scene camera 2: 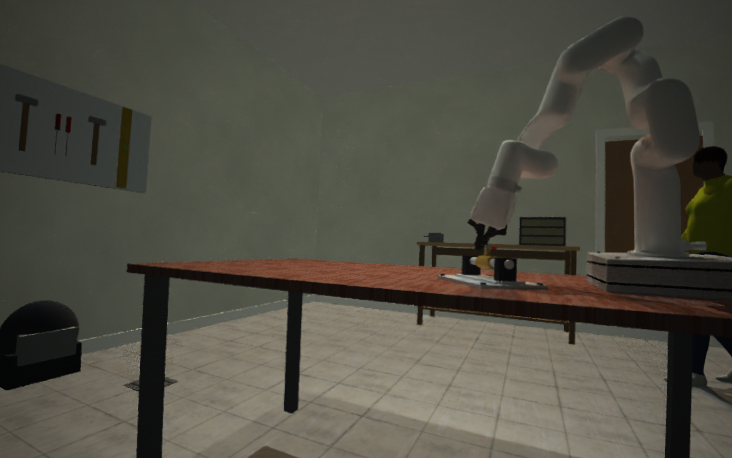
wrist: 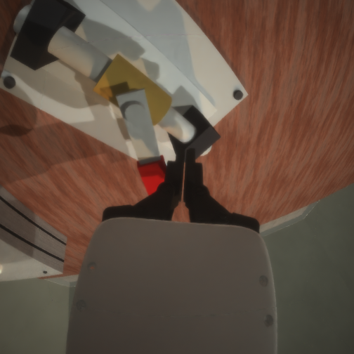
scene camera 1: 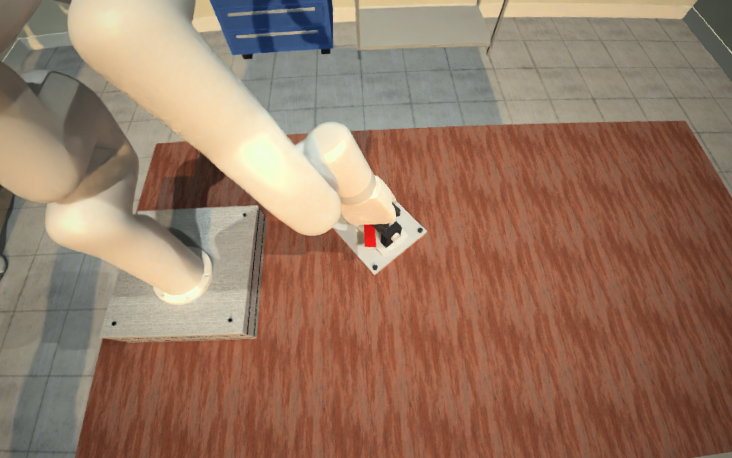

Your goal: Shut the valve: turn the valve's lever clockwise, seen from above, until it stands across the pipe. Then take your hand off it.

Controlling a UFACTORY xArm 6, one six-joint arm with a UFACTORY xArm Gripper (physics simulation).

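Note:
The valve has a yellow body [wrist: 134, 89] [scene camera 2: 485, 262] on a light pipe [wrist: 80, 54] held by two black blocks [wrist: 202, 131] [scene camera 2: 505, 269] on a pale plate [wrist: 220, 92] [scene camera 1: 375, 260]. The grey lever [wrist: 140, 131] slants from the body, roughly midway between along and across the pipe. Its red end [wrist: 151, 176] [scene camera 1: 369, 236] [scene camera 2: 493, 248] points out over the plate's edge. My gripper [wrist: 184, 159] [scene camera 2: 479, 246] is shut and empty. Its fingers stand right beside the red end, by the near black block; whether they touch the lever is unclear. In scene camera 1 the arm mostly hides them.
The valve plate lies on the red-brown table [scene camera 1: 512, 270] [scene camera 2: 302, 272]. The arm's grey base block [scene camera 1: 178, 324] [scene camera 2: 647, 275] stands near the valve. A blue drawer cabinet [scene camera 1: 275, 24] stands on the floor beyond the table. A person in a yellow-green top [scene camera 2: 712, 207] stands behind the arm's base.

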